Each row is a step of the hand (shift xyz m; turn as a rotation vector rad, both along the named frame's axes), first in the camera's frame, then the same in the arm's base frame.
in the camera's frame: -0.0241 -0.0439 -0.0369 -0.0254 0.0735 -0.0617
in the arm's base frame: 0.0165 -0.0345 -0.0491 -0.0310 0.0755 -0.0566
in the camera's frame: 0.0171 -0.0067 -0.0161 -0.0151 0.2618 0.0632
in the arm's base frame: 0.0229 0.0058 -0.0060 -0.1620 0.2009 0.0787
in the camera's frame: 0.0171 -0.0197 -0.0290 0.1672 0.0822 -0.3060
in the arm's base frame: 0.0342 -0.0012 -0.0187 0.2118 0.2350 -0.1681
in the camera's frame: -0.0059 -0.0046 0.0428 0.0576 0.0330 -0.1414
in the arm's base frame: -0.0192 -0.0205 0.0331 0.0848 0.0971 -0.0882
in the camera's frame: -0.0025 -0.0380 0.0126 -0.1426 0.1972 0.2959
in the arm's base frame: 0.0113 -0.0382 0.0049 -0.3223 0.0202 0.2061
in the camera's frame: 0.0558 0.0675 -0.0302 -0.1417 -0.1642 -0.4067
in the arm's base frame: 0.0234 0.0890 0.0104 0.1265 -0.0572 -0.4395
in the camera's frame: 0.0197 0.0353 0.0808 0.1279 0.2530 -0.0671
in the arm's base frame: -0.0331 0.0106 0.0834 0.0056 0.2888 0.0377
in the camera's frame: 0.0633 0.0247 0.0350 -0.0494 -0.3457 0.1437
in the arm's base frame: 0.0242 0.0326 0.0647 0.0704 -0.3668 0.0559
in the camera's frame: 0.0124 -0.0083 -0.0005 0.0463 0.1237 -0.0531
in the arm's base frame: 0.0139 -0.0026 0.0048 -0.0021 0.1422 -0.0071
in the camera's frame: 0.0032 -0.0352 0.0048 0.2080 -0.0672 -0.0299
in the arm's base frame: 0.0175 -0.0311 0.0014 0.2073 0.0270 0.0705
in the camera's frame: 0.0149 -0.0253 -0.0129 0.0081 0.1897 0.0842
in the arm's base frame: 0.0289 -0.0123 -0.0067 -0.1174 0.1395 0.0994
